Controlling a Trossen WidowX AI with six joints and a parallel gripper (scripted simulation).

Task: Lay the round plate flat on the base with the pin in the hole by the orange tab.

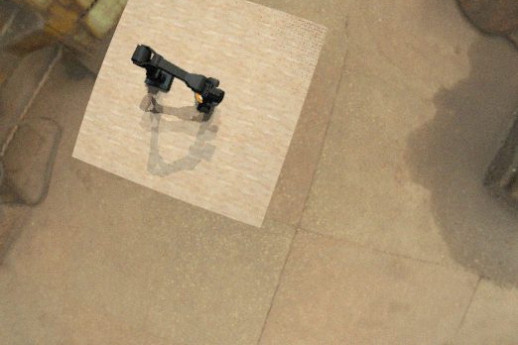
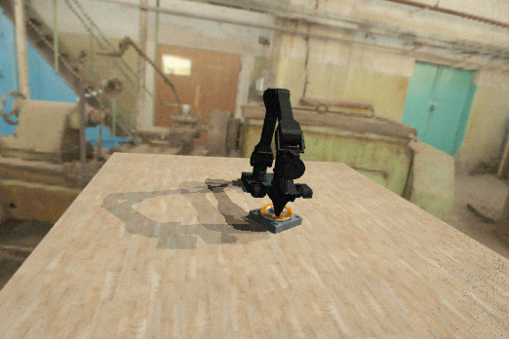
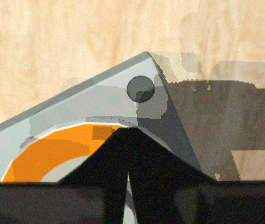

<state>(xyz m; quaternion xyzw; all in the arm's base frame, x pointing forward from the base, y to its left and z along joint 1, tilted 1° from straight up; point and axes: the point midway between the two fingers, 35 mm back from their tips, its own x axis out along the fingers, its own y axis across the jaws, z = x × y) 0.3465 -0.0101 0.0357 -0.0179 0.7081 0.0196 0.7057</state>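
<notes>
Right now the round plate is 3 cm behind my gripper tip, 1 cm to the left of it and 1 cm below it. Round my gripper tip: base: 5 cm behind, 1 cm to the left, 2 cm below.
</notes>
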